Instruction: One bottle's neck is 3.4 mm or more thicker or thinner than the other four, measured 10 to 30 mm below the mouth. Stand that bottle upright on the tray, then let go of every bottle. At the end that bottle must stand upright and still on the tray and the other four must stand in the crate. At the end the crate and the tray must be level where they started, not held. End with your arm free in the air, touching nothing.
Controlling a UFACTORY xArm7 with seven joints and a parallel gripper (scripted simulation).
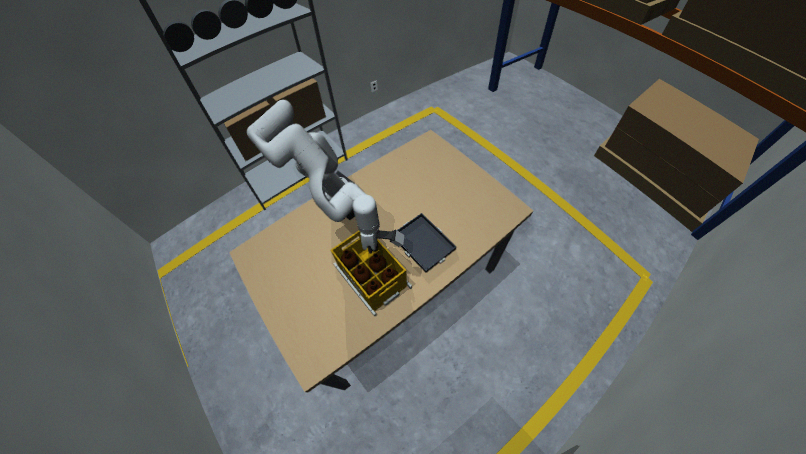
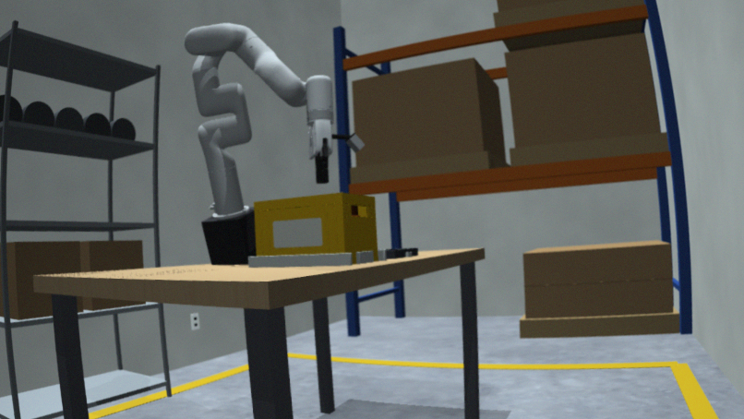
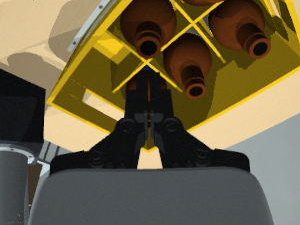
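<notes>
Now: hand 160 mm above the bottle and 90 mm short of it. From my hand the other things lie so: tray (250 mm to the left, 230 mm below); crate (160 mm below, 40 mm to the right).
</notes>
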